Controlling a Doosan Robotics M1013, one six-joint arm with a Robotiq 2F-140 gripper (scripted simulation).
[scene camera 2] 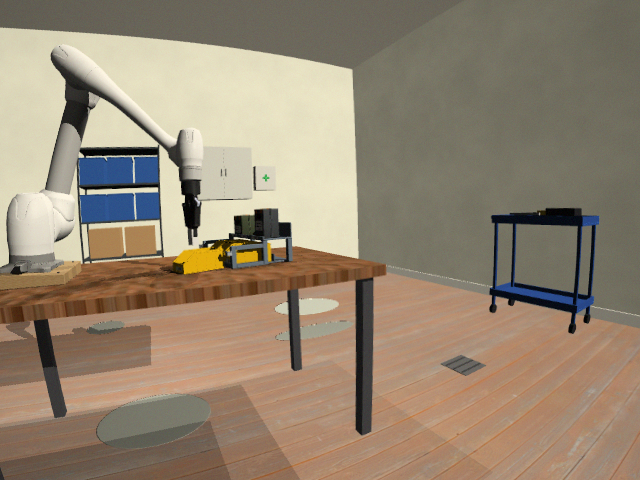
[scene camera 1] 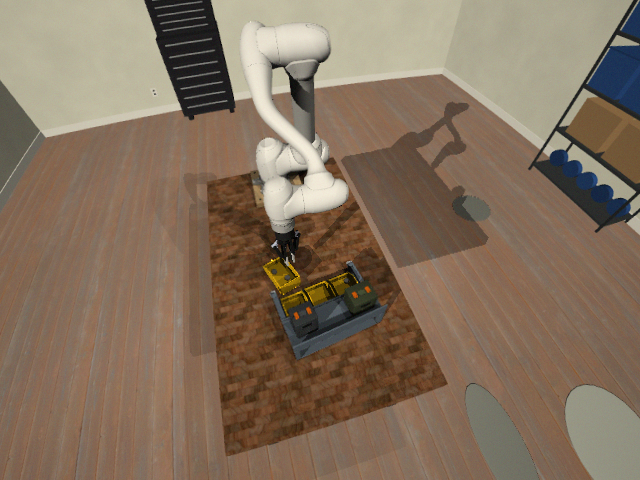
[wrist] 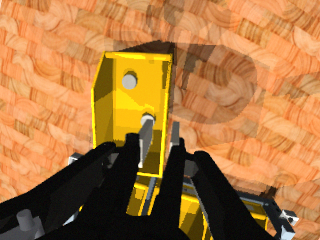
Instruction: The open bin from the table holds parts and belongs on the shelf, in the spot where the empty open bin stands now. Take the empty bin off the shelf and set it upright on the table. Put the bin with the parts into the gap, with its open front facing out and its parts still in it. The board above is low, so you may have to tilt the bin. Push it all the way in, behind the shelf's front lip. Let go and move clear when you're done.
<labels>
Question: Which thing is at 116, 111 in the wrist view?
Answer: A yellow bin.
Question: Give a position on a yellow bin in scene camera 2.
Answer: At 204, 259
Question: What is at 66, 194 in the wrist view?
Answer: My gripper.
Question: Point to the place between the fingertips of my gripper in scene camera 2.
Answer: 193, 245
</labels>
